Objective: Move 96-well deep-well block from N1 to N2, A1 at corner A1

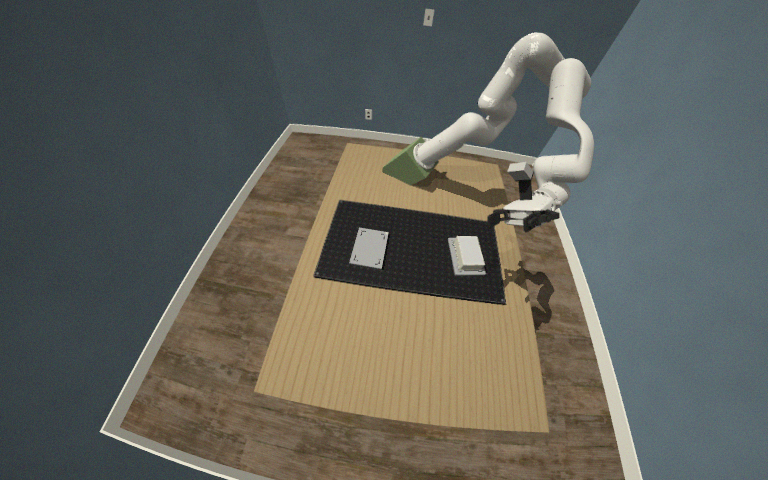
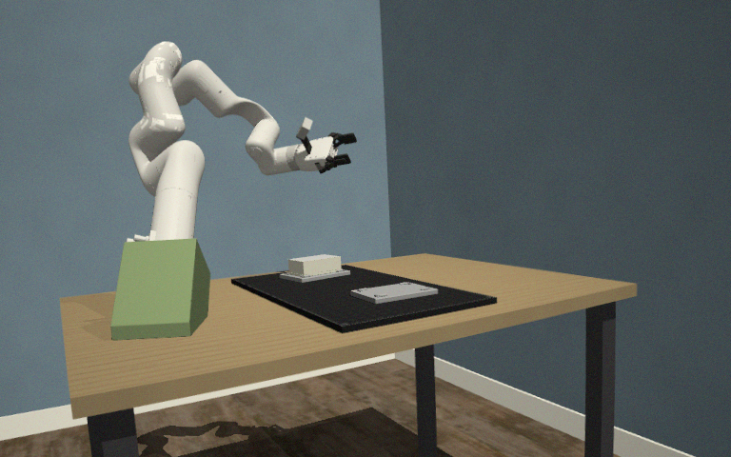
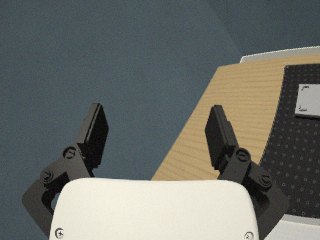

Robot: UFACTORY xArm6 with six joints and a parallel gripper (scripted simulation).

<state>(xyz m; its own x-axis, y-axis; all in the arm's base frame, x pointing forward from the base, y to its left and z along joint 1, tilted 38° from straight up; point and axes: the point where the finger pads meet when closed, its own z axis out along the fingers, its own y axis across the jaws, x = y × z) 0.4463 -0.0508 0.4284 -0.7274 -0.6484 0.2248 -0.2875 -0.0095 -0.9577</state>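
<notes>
The white deep-well block lies 11 cm behind my hand, 3 cm to the left of it and 32 cm below it.
</notes>
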